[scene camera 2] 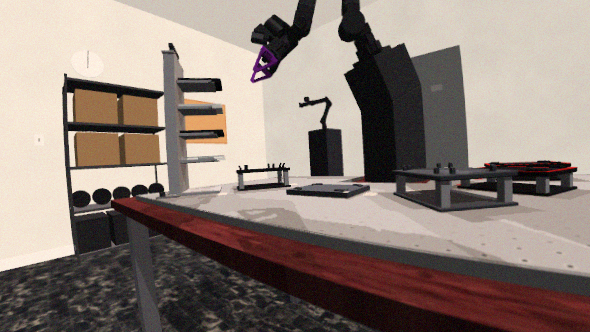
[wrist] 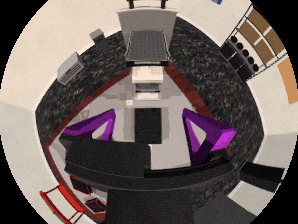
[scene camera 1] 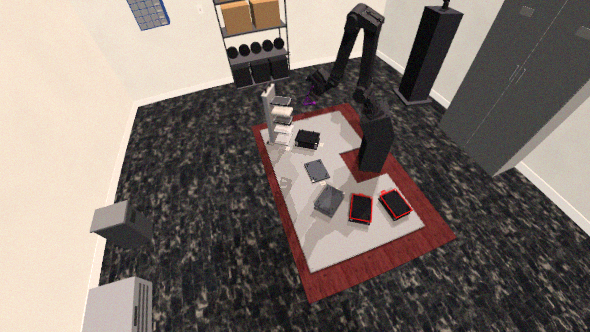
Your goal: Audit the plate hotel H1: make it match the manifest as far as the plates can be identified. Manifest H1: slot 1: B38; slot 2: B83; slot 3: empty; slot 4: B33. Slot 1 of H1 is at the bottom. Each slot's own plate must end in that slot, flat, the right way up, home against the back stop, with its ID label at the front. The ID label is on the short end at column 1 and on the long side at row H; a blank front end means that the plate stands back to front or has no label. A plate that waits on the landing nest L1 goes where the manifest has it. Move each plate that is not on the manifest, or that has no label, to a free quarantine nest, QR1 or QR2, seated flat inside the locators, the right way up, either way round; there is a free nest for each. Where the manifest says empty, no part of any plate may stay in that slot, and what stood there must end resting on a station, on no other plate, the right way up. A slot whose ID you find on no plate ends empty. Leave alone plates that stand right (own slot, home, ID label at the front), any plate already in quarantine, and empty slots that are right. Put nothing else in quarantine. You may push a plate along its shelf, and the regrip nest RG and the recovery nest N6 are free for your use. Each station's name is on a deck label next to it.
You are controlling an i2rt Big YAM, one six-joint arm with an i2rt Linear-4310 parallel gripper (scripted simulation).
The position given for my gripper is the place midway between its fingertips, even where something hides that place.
In view: my gripper [scene camera 2: 252,76] and a dark plate [wrist: 147,47].
My gripper shows as well in the wrist view [wrist: 148,112].
